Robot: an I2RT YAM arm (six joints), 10 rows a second.
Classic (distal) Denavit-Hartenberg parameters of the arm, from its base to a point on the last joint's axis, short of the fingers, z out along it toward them. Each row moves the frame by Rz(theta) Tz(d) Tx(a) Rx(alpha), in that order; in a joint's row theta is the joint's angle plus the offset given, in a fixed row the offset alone. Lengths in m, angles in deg.
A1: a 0.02, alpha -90, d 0.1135, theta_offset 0
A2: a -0.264, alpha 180, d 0, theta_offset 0
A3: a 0.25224, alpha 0, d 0, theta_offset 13.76
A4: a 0.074, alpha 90, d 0, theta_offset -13.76
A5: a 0, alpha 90, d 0, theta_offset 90
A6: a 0, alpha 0, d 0.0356, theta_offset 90
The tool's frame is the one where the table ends.
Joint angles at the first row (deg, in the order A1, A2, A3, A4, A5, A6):
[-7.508 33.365 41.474 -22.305 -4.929 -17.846]
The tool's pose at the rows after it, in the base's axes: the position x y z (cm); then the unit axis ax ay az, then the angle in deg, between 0 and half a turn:
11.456, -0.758, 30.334, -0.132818, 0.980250, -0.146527, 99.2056
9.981, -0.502, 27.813, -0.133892, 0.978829, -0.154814, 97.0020
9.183, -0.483, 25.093, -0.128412, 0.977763, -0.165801, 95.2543
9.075, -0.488, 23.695, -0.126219, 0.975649, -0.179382, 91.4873
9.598, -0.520, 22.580, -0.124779, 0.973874, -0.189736, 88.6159
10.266, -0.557, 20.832, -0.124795, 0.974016, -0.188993, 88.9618
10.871, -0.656, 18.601, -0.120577, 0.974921, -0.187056, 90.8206
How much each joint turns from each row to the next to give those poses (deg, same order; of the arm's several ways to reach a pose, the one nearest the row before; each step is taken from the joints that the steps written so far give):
[2.955 -10.818 -8.481 4.088 2.452 0.022]
[1.266 -8.372 -6.623 0.569 1.332 0.000]
[0.155 -7.672 -6.687 0.938 0.833 0.022]
[0.042 -4.566 -4.700 4.068 0.282 -0.001]
[0.042 -1.117 -4.065 5.943 0.173 0.001]
[-0.001 -0.042 -4.109 3.717 0.021 -0.022]
[-0.287 0.016 -4.482 2.661 0.193 0.022]

